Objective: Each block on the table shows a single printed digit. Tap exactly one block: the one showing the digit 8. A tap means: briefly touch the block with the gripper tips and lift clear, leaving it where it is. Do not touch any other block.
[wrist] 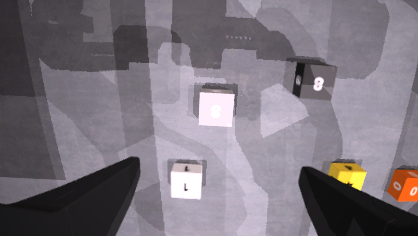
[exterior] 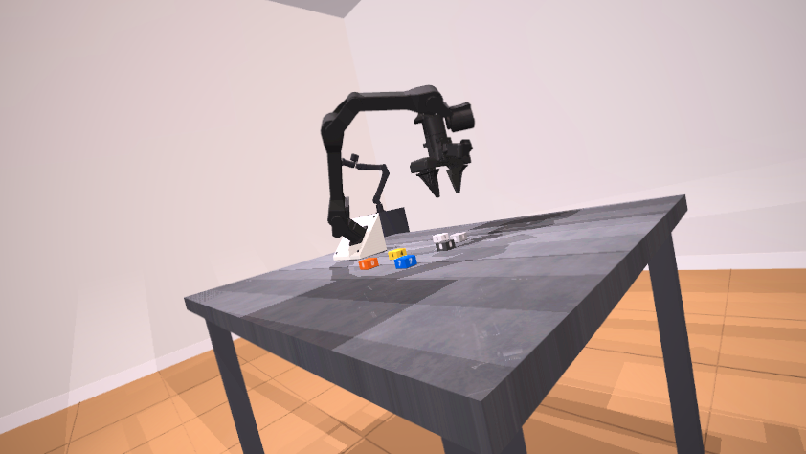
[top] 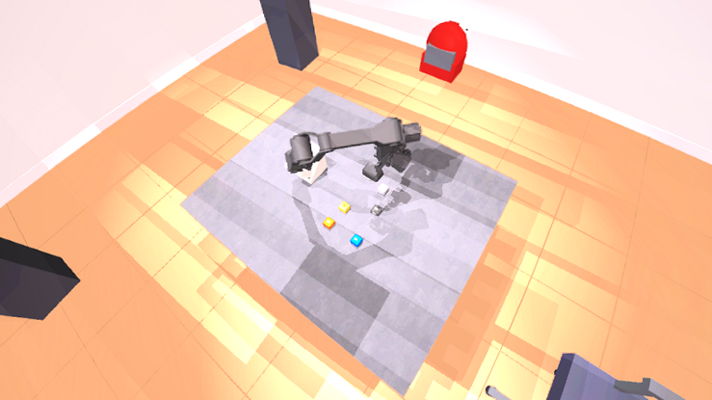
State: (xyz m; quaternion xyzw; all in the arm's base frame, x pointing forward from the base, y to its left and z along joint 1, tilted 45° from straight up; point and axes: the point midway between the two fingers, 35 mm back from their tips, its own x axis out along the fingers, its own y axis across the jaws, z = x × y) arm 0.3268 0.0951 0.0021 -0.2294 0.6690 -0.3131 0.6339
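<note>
My gripper tip is now 30 mm short of the black block, 100 mm to the left of it and 110 mm above it. The rest, counted from my gripper tip: orange block 100 mm behind, 230 mm to the right, 110 mm below; yellow block 90 mm behind, 150 mm to the right, 110 mm below; blue block 20 mm ahead, 240 mm to the right, 110 mm below.
</note>
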